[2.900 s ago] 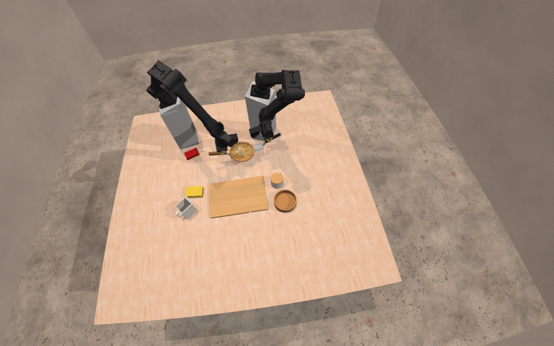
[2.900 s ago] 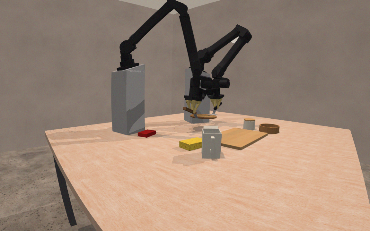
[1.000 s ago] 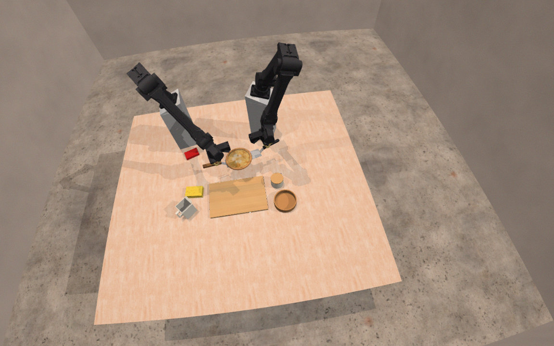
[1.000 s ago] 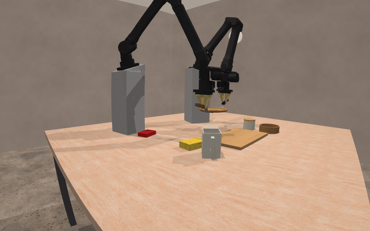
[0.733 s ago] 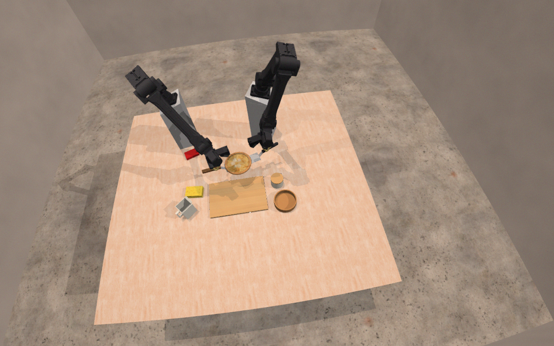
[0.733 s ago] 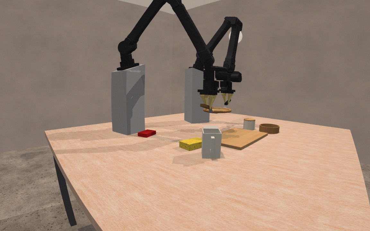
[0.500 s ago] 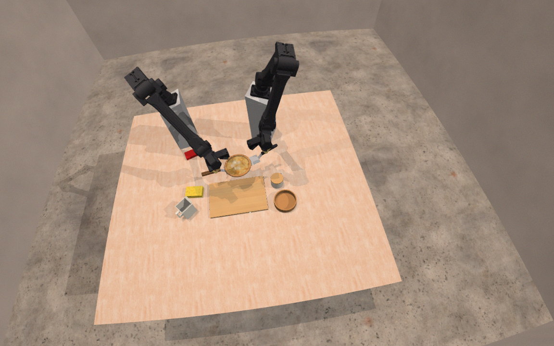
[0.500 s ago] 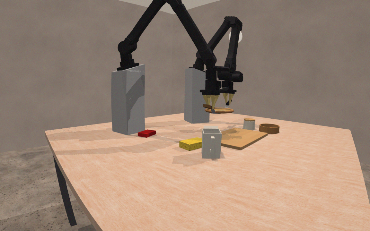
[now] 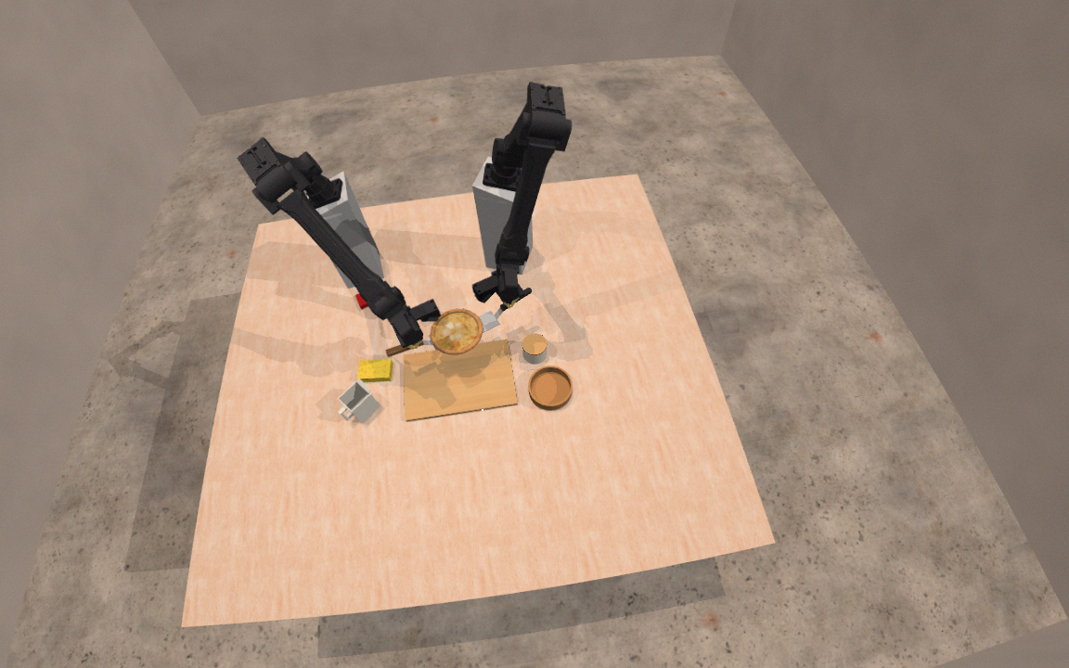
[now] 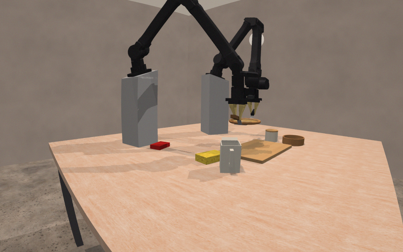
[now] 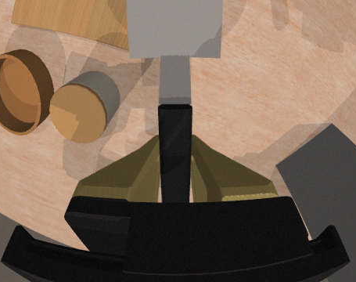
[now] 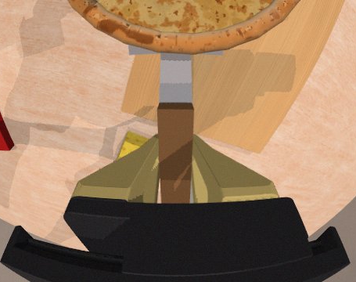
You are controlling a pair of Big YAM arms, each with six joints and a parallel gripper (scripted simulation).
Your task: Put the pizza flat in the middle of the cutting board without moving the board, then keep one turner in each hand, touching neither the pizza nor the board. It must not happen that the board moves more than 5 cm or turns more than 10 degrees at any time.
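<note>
Right now my right hand is 5 cm past the pizza, 13 cm to the right of it and 3 cm above it. The rest, counted from my right hand: grey mug (14 cm ahead, 20 cm to the right, 11 cm below); then brown-handled turner (2 cm behind, 3 cm to the left, 1 cm below); then cutting board (5 cm ahead, 11 cm to the left, 16 cm below).
The lidded canister is 10 cm ahead of my left hand, 7 cm to the left of it and 13 cm below it. From my left hand the other things lie so: pizza 7 cm ahead, 17 cm to the right, 3 cm below; then black-handled turner 1 cm ahead, 1 cm to the right, 1 cm below; then brown-handled turner 11 cm ahead, 27 cm to the right, 2 cm below.
</note>
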